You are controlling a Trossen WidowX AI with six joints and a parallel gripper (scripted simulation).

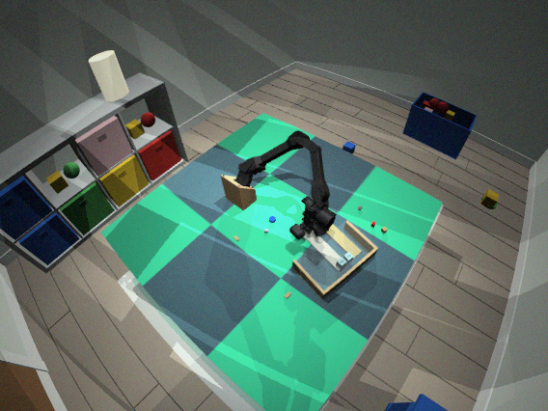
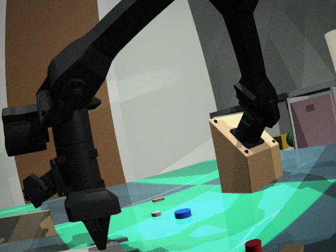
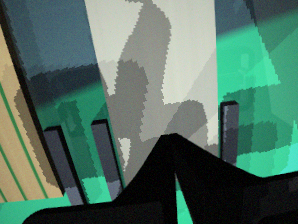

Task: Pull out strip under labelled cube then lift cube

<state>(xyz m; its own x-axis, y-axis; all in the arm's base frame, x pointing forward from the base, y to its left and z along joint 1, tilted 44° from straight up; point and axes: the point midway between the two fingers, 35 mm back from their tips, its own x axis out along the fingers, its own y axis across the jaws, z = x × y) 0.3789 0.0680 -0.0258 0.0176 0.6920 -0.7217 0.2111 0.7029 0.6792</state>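
Right now my gripper tip is 10 cm short of the strip and 2 cm to the left of it. Also, from my gripper tip: blue disc (18 cm behind, 4 cm to the right).
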